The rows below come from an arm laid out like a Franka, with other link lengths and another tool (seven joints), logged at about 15 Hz.
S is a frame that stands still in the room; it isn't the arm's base.
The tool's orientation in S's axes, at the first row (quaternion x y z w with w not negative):
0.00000, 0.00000, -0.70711, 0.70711
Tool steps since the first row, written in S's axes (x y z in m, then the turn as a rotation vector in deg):
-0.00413, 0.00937, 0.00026, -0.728, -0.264, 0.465
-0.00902, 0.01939, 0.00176, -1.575, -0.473, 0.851
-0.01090, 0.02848, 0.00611, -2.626, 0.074, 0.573
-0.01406, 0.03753, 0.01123, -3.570, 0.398, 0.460
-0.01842, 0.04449, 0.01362, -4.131, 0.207, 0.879
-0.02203, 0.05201, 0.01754, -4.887, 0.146, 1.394
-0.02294, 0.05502, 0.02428, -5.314, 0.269, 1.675
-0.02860, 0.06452, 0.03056, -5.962, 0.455, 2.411
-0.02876, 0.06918, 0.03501, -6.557, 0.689, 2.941
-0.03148, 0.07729, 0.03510, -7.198, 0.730, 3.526
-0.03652, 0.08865, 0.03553, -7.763, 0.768, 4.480
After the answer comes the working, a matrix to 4 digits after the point.
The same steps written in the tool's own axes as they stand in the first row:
-0.00937, -0.00413, 0.00026, 0.264, -0.728, 0.465
-0.01939, -0.00902, 0.00176, 0.473, -1.575, 0.851
-0.02848, -0.01090, 0.00611, -0.074, -2.626, 0.573
-0.03753, -0.01406, 0.01123, -0.398, -3.570, 0.460
-0.04449, -0.01842, 0.01362, -0.207, -4.131, 0.879
-0.05201, -0.02203, 0.01754, -0.146, -4.887, 1.394
-0.05502, -0.02294, 0.02428, -0.269, -5.314, 1.675
-0.06452, -0.02860, 0.03056, -0.455, -5.962, 2.411
-0.06918, -0.02876, 0.03501, -0.689, -6.557, 2.941
-0.07729, -0.03148, 0.03510, -0.730, -7.198, 3.526
-0.08865, -0.03652, 0.03553, -0.768, -7.763, 4.480

The tool's axes in the first row as the columns of a matrix, in S's axes (rounded; the answer above uses it unrounded):
0.0000, 1.0000, 0.0000
-1.0000, 0.0000, 0.0000
0.0000, 0.0000, 1.0000

